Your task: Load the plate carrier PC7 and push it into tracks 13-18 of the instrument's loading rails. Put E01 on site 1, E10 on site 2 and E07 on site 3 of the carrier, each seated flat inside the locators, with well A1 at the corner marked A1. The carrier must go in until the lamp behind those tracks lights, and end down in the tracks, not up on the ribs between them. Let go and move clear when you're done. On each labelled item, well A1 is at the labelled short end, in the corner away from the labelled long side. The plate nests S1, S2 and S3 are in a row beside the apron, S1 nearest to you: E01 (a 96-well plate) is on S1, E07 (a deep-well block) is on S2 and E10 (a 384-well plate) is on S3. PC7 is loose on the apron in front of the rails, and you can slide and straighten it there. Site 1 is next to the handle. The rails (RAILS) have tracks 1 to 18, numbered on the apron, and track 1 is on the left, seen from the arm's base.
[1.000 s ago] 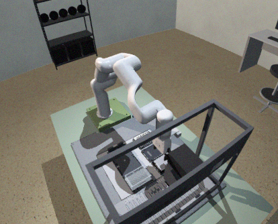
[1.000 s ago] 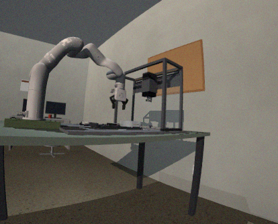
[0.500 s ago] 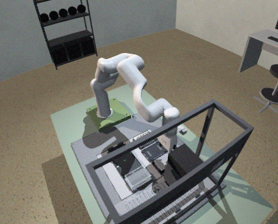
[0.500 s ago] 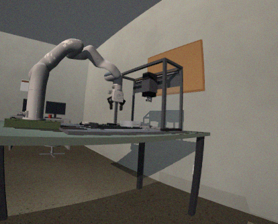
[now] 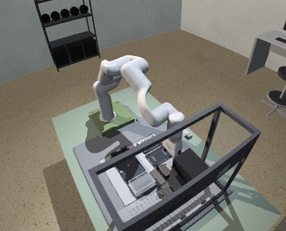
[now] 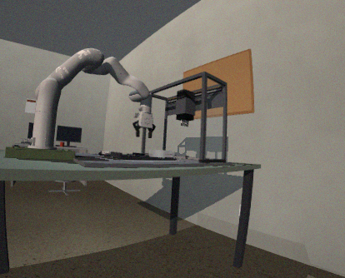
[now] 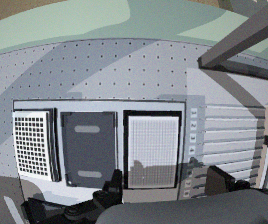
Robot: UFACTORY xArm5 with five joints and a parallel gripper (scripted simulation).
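Now: hand 120 mm above the deep-well block E07. From my hand the other things lie so: pale block (30 mm behind, 190 mm to the right, 110 mm below); then nest S3 (130 mm below); then nest S2 (110 mm behind, 20 mm to the left, 130 mm below).
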